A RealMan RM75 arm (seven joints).
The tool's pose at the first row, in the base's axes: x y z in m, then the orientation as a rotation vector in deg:
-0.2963, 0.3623, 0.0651, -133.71, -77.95, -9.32
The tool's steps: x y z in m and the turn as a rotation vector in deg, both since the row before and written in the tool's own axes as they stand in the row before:
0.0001, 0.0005, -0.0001, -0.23, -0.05, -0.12
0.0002, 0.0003, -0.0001, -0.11, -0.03, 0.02
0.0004, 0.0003, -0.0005, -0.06, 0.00, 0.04
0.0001, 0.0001, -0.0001, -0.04, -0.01, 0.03
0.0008, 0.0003, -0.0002, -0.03, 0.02, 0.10
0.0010, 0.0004, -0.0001, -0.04, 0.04, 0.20
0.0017, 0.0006, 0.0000, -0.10, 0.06, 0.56
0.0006, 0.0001, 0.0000, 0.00, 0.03, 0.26
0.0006, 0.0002, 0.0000, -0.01, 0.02, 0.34
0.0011, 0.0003, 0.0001, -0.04, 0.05, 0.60
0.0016, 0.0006, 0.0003, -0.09, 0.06, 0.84
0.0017, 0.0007, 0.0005, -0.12, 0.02, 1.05
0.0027, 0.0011, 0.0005, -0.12, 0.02, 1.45
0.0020, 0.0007, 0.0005, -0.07, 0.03, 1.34
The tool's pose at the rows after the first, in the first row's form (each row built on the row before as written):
-0.2958, 0.3621, 0.0651, -133.84, -78.17, -9.46
-0.2954, 0.3621, 0.0652, -133.95, -78.18, -9.50
-0.2949, 0.3621, 0.0657, -134.02, -78.15, -9.53
-0.2948, 0.3621, 0.0658, -134.08, -78.13, -9.54
-0.2941, 0.3625, 0.0661, -134.16, -78.01, -9.55
-0.2932, 0.3631, 0.0664, -134.31, -77.76, -9.57
-0.2918, 0.3642, 0.0667, -134.73, -77.08, -9.54
-0.2914, 0.3646, 0.0669, -134.88, -76.75, -9.50
-0.2909, 0.3650, 0.0670, -135.10, -76.34, -9.43
-0.2901, 0.3658, 0.0672, -135.49, -75.60, -9.34
-0.2888, 0.3669, 0.0672, -136.06, -74.58, -9.22
-0.2873, 0.3681, 0.0670, -136.79, -73.33, -9.01
-0.2849, 0.3699, 0.0670, -137.75, -71.58, -8.68
-0.2832, 0.3713, 0.0669, -138.58, -69.94, -8.36

